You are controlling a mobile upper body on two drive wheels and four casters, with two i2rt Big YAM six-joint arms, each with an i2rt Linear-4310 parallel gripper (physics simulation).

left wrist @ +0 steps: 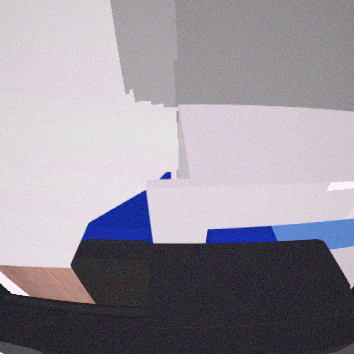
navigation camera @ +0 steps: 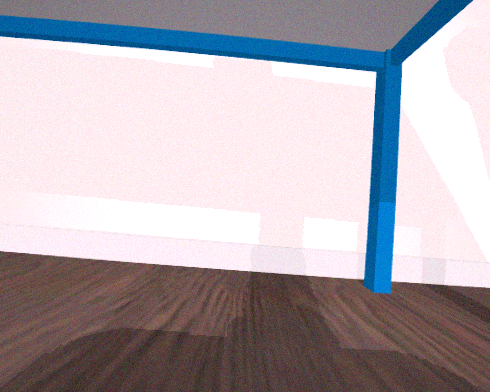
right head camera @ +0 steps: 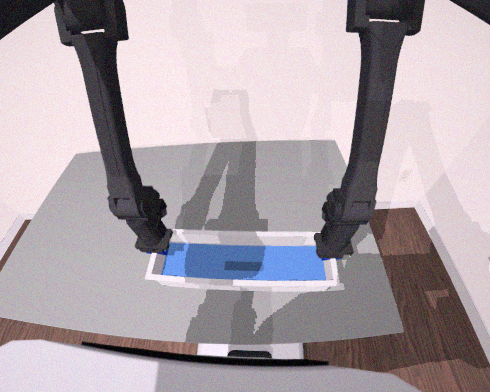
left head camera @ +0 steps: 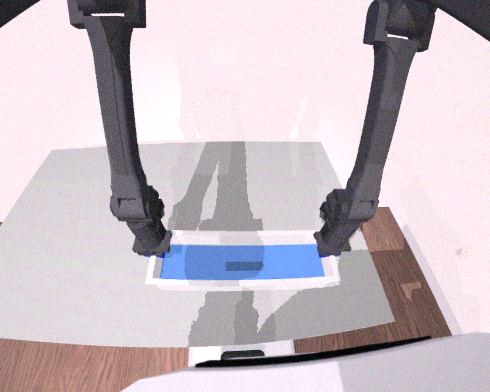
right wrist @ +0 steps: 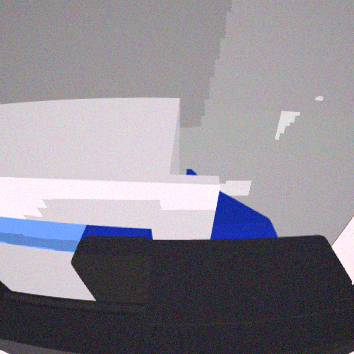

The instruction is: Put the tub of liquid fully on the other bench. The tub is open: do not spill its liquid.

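Observation:
A white open tub (left head camera: 245, 285) (right head camera: 245, 283) with blue liquid (left head camera: 210, 260) (right head camera: 210, 260) is level over a grey bench top (left head camera: 75, 225) (right head camera: 90, 210). Whether its base touches the bench cannot be told. My left gripper (left head camera: 159, 254) (right head camera: 161, 251) is shut on the tub's wall at its left end; in the left wrist view blue fingertips stand on both sides of the white wall (left wrist: 175, 215). My right gripper (left head camera: 327, 254) (right head camera: 327, 256) is shut on the tub's wall at its right end; the right wrist view shows the same at the wall (right wrist: 187, 220). The liquid surface looks flat.
The navigation camera shows the bench's blue frame (navigation camera: 200, 42) and a blue leg (navigation camera: 384, 175) in front, with a pale wall behind. Wooden floor (left head camera: 415, 280) (right head camera: 435, 280) (navigation camera: 200, 310) shows beside and below the bench. The robot's white body (left head camera: 280, 375) (right head camera: 250, 377) is at the near edge.

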